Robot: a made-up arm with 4 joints.
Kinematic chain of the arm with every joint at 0, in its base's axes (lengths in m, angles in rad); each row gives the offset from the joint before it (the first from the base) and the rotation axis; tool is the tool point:
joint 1: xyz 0 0 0.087 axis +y
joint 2: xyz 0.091 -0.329 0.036 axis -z
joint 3: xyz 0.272 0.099 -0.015 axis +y
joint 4: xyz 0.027 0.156 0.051 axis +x
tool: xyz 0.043 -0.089 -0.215
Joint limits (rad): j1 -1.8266..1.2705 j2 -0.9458..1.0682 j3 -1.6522..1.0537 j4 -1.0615..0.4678
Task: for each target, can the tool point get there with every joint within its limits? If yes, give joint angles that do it. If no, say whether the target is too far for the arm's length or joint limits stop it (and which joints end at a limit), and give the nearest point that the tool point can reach.
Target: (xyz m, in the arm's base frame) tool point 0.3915 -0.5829 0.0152
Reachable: yes | joints 0.2720 0.8831 -1.0683 -0.4932
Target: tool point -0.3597 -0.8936 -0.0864
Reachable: no: joint limits stop it (at a limit: joint 1, joint 2) | nearest point 0.0143 -0.5784 -0.2295 | short by 0.510 m
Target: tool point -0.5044 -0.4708 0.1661
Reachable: no: joint limits stop it (at a limit: joint 1, joint 4) | nearest point -0.1542 -0.5309 0.3073 | short by 0.382 m
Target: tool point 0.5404 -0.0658 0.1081
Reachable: yes | joints -0.0926 -0.0429 -0.9429 0.3440
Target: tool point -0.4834 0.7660 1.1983
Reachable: no: too far | nearest point -0.1688 0.0494 0.5321 | short by 1.028 m
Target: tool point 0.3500 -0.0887 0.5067
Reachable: yes | joints -0.9534 -0.0066 -0.8691 0.3165
